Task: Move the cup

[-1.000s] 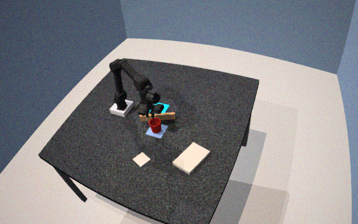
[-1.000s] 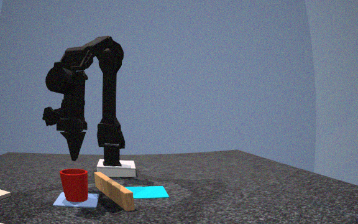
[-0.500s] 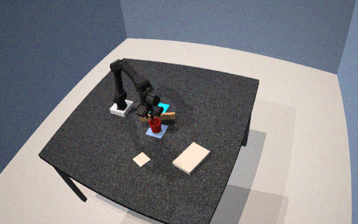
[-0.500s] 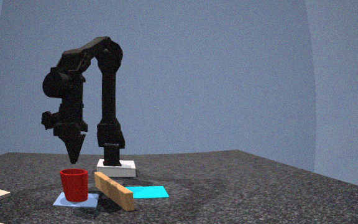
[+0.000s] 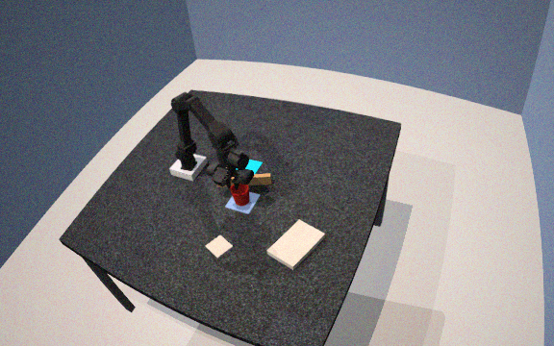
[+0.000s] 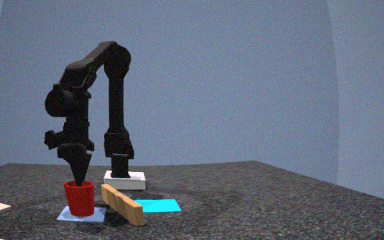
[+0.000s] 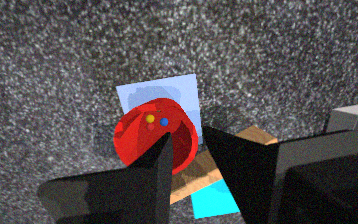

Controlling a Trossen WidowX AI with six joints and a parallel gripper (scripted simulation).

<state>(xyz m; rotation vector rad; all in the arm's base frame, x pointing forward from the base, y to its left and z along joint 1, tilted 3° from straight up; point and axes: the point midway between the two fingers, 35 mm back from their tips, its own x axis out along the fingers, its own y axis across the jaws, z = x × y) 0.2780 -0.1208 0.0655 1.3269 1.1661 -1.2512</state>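
My gripper tip is now 30 mm short of the red cup and 30 mm above it. The rest, counted from my gripper tip: cyan pad 190 mm to the left, 70 mm below, 30 mm behind; wooden bar 90 mm to the left, 50 mm below; light blue pad 70 mm below, 30 mm ahead.
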